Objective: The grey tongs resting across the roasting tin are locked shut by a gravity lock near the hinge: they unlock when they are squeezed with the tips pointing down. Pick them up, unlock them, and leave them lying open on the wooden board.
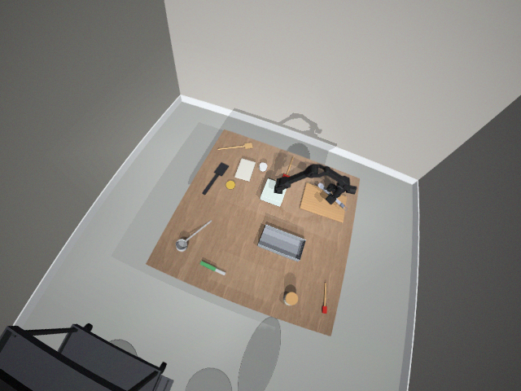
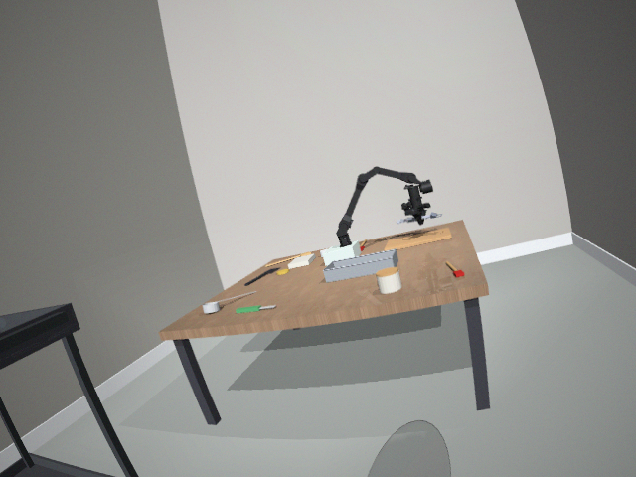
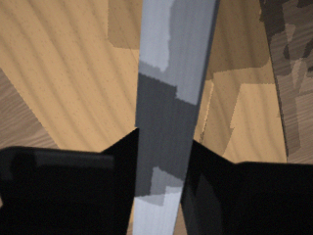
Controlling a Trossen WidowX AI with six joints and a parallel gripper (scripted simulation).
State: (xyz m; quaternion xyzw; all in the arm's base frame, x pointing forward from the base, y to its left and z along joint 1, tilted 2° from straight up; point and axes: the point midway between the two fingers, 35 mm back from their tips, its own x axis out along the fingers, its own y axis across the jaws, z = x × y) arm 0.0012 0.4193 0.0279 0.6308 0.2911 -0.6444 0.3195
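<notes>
The wooden board lies 70 mm below my gripper tip, 30 mm to the right of it and 10 mm behind it. Round my gripper tip: lidded canister (760 mm ahead, 240 mm to the right, 50 mm below); grey roasting tin (390 mm ahead, 340 mm to the right, 50 mm below); red-tipped tool (740 mm ahead, 70 mm below).
</notes>
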